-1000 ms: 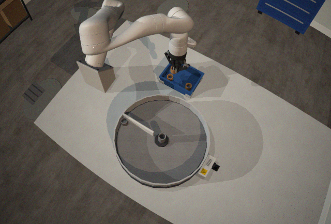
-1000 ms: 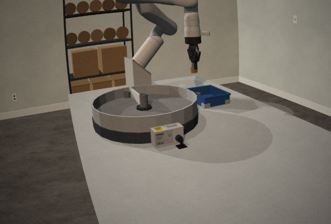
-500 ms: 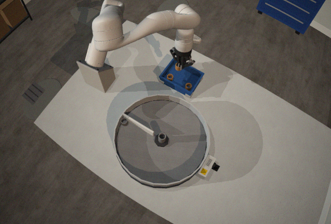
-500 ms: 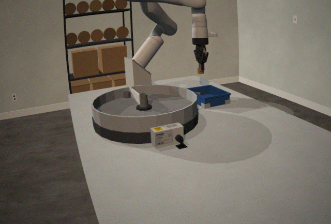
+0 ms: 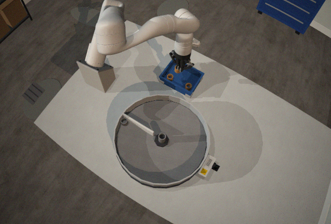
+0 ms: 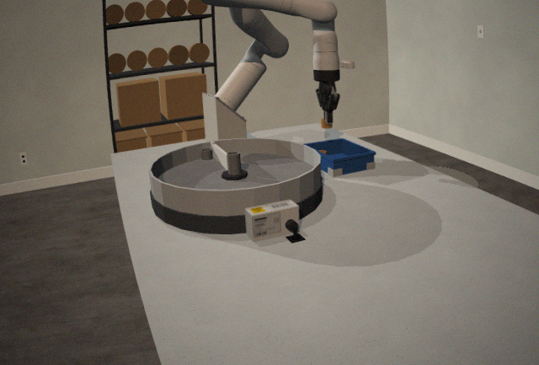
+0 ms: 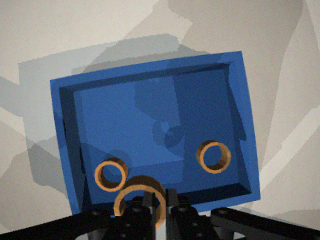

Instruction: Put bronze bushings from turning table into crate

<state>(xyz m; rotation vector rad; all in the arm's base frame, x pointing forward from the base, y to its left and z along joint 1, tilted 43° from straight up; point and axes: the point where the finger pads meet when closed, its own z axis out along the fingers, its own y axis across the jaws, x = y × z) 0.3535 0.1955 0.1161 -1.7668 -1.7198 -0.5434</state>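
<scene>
Right now my hand is 30 mm to the right of the blue crate and 120 mm above it. The rest, counted from my hand: turning table (120 mm ahead, 310 mm to the right, 90 mm below).
</scene>
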